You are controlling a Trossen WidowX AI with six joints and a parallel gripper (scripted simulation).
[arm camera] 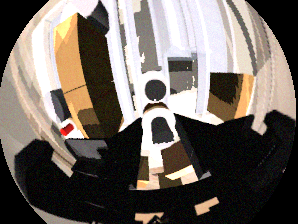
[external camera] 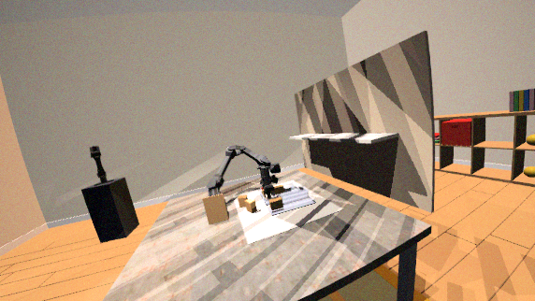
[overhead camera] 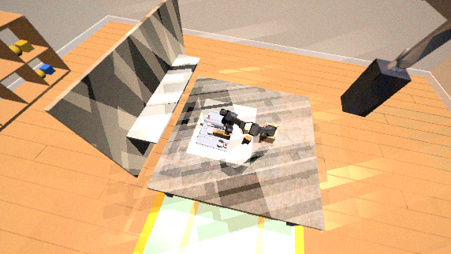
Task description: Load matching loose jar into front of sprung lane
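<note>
Now: gripper tip 140 mm short of the lane unit, 20 mm to the left of it and 30 mm above it. Round my gripper tip: shelf: 510 mm ahead, 20 mm to the left, 320 mm above.
</note>
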